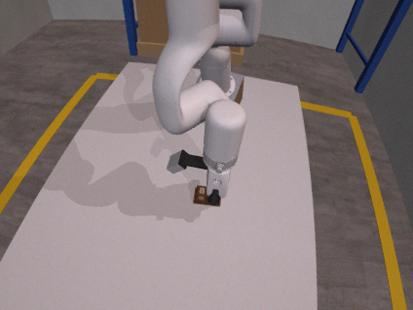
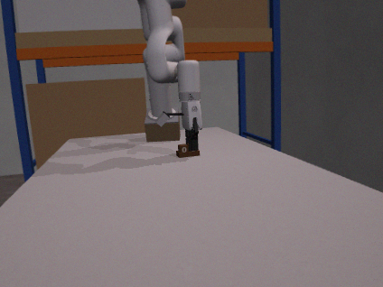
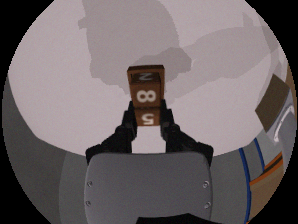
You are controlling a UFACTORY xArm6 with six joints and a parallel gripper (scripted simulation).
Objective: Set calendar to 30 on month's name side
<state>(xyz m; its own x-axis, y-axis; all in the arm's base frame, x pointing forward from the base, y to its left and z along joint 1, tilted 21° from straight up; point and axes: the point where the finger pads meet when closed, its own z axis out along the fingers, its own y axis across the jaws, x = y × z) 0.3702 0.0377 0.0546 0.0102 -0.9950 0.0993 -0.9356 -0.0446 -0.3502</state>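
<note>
The brown digit cube is 1 cm below my hand. Also, from my hand: brown calendar tray: 2 cm to the right, 3 cm below.
</note>
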